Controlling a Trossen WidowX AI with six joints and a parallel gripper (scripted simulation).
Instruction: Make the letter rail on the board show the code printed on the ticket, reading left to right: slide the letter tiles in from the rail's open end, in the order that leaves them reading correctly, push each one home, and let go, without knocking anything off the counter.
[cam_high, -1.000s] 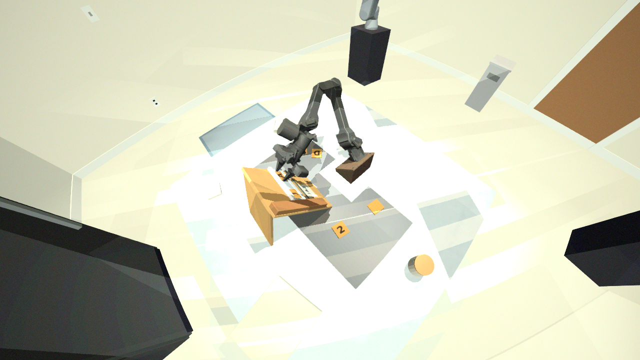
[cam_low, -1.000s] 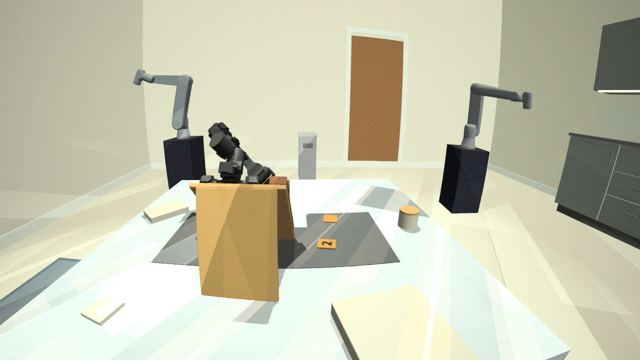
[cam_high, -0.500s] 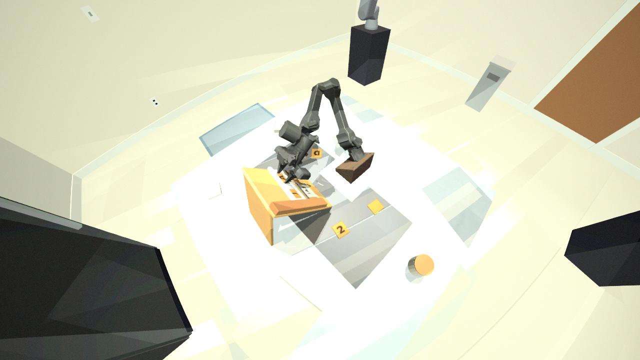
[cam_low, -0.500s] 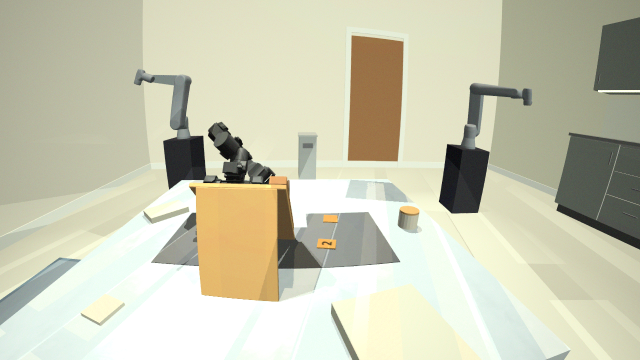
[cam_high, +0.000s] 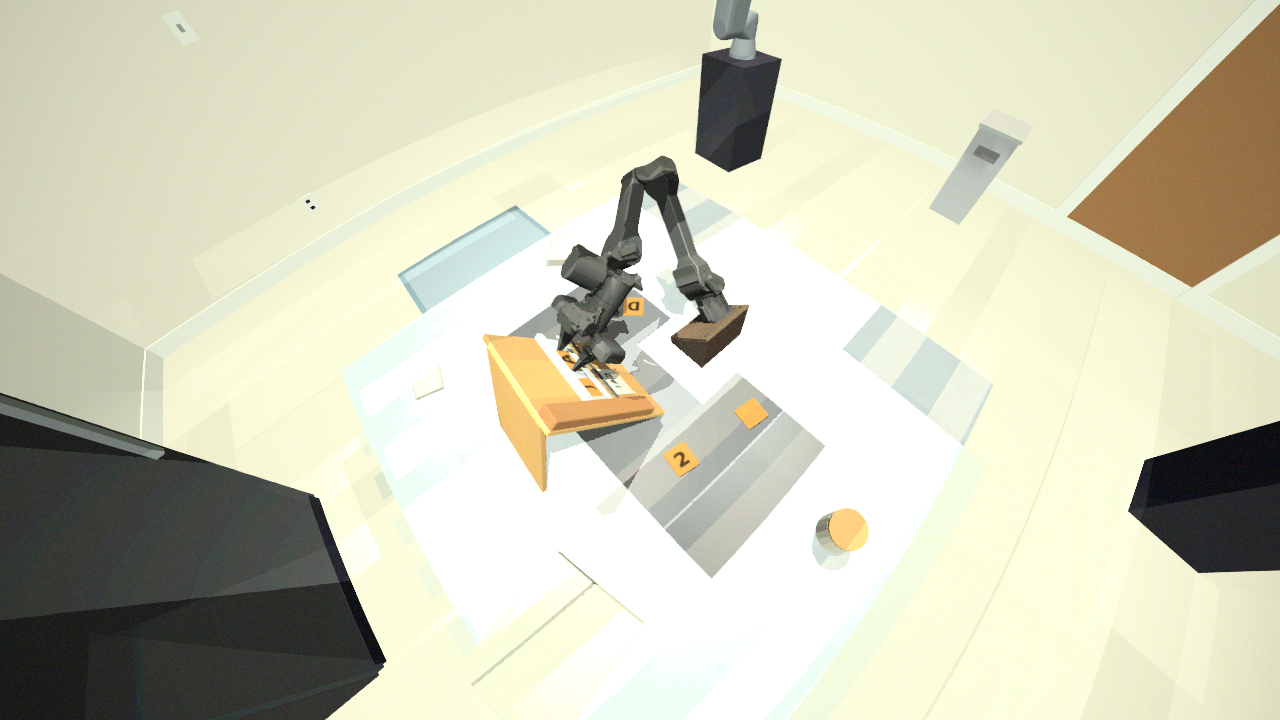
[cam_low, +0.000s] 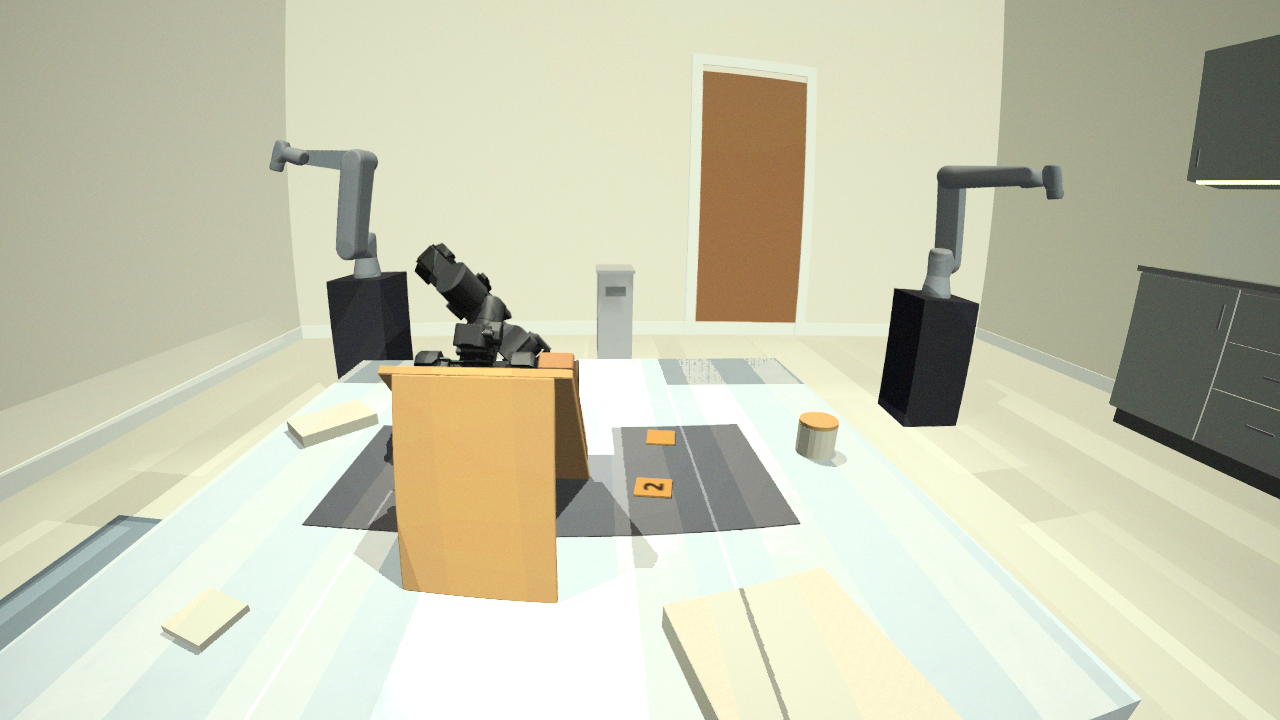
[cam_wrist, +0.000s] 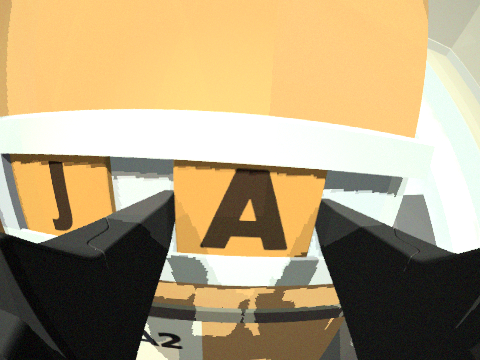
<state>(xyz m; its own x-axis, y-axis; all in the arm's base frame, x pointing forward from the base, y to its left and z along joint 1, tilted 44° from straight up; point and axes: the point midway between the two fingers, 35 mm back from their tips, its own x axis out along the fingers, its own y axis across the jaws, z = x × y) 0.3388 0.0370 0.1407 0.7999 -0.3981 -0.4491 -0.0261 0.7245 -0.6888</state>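
Right now the white ticket is 7 cm behind my gripper tip, 6 cm to the left of it and 8 cm below it. The rest, counted from my gripper tip: grey mat (17 cm behind, 9 cm to the left, 16 cm below); pale pad (31 cm ahead, 28 cm to the right, 15 cm below); round tan-lidded canister (24 cm behind, 59 cm to the left, 12 cm below).
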